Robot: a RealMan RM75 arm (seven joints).
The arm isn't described. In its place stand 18 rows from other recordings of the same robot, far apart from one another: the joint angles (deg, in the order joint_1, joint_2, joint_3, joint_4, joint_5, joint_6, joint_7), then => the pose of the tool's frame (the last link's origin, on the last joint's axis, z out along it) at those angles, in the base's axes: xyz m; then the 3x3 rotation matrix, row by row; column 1 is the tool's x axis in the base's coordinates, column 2 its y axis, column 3 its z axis.
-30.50 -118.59 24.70 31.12 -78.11 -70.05 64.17 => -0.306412 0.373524 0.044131; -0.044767 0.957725 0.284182; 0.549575 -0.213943 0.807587; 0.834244 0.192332 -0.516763
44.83 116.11 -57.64 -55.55 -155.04 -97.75 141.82 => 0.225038 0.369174 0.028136; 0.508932 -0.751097 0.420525; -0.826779 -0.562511 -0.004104; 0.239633 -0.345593 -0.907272
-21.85 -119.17 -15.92 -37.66 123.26 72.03 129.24 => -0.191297 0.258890 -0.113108; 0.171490 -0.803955 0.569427; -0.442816 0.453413 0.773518; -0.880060 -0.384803 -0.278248
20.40 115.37 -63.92 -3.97 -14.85 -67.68 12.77 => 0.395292 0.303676 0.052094; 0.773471 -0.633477 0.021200; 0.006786 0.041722 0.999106; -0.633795 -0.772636 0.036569
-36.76 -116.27 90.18 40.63 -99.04 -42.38 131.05 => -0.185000 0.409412 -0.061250; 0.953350 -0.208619 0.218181; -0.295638 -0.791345 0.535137; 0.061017 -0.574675 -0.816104
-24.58 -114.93 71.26 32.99 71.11 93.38 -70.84 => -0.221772 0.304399 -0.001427; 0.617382 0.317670 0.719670; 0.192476 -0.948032 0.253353; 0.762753 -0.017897 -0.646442
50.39 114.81 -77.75 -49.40 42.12 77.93 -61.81 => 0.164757 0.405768 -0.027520; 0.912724 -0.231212 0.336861; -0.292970 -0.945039 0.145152; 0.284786 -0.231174 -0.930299
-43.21 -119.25 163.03 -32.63 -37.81 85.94 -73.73 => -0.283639 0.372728 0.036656; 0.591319 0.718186 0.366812; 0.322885 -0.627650 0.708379; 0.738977 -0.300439 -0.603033
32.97 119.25 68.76 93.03 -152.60 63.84 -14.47 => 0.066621 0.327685 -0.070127; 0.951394 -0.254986 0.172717; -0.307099 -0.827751 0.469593; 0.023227 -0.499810 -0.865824
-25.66 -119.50 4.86 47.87 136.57 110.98 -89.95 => -0.318764 0.260202 0.064728; 0.554239 0.736823 0.387184; 0.579578 -0.675496 0.455846; 0.597418 -0.028244 -0.801432
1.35 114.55 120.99 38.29 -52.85 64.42 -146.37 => 0.389322 0.259903 0.092665; 0.879475 -0.458169 -0.128860; 0.001229 -0.268558 0.963263; -0.475944 -0.847324 -0.235627
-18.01 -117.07 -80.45 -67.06 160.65 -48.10 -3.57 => -0.292005 0.340239 -0.039703; 0.471181 0.692001 -0.546921; 0.850822 -0.193084 0.488693; 0.232574 -0.695595 -0.679747
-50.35 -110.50 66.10 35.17 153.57 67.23 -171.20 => -0.258992 0.430084 0.021381; 0.206827 0.816681 -0.538753; 0.962236 -0.070183 0.263012; 0.176986 -0.572806 -0.800356
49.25 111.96 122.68 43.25 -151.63 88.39 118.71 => 0.232352 0.396391 0.027865; -0.760696 0.511466 0.399679; 0.577026 0.814839 0.055492; -0.297292 0.272838 -0.914974
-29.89 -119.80 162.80 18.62 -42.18 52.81 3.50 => -0.259060 0.293603 -0.138767; 0.926250 0.202447 0.317926; -0.064710 -0.745566 0.663283; 0.371314 -0.634939 -0.677480
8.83 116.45 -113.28 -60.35 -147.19 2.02 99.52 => 0.281510 0.332711 -0.057179; 0.877617 0.457530 0.143016; 0.127111 -0.509783 0.850861; 0.462202 -0.728551 -0.505552
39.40 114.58 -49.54 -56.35 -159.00 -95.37 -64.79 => 0.276449 0.358277 0.059593; -0.707111 0.556893 0.435734; 0.644671 0.760899 0.073704; -0.290504 0.333023 -0.897052
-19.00 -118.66 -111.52 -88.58 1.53 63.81 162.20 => -0.290127 0.364476 0.142347; 0.296337 0.640097 -0.708844; 0.634561 0.422732 0.647016; 0.713804 -0.641540 -0.280910
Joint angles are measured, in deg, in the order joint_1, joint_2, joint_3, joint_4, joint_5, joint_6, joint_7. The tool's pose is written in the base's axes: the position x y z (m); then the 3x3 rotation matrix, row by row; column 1 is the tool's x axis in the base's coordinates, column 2 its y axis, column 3 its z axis. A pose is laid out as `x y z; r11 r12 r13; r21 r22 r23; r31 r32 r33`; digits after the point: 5 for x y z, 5 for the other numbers.
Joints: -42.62, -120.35, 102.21, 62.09, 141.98, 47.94, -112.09
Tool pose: -0.11508 0.39431 -0.09672; 0.92450 -0.32987 -0.19103; -0.20999 -0.85896 0.46699; -0.31813 -0.39162 -0.86338
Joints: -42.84, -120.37, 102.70, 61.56, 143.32, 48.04, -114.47
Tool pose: -0.11830 0.39442 -0.09801; 0.92634 -0.31095 -0.21259; -0.18272 -0.86448 0.46829; -0.32940 -0.39495 -0.85762
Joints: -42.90, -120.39, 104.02, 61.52, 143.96, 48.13, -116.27
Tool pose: -0.11904 0.39136 -0.10179; 0.92523 -0.30508 -0.22556; -0.17433 -0.86988 0.46144; -0.33699 -0.38761 -0.85802
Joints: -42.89, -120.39, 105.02, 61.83, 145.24, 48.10, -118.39
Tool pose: -0.11907 0.39000 -0.10335; 0.92379 -0.30089 -0.23681; -0.16398 -0.86976 0.46542; -0.34602 -0.39112 -0.85282
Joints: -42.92, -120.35, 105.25, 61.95, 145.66, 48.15, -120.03
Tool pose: -0.11902 0.38995 -0.10331; 0.92821 -0.28381 -0.24057; -0.14546 -0.87196 0.46747; -0.34244 -0.39892 -0.85064
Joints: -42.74, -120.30, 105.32, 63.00, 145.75, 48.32, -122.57
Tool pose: -0.11518 0.38941 -0.10200; 0.94024 -0.25067 -0.23046; -0.11735 -0.87389 0.47175; -0.31965 -0.41651 -0.85108
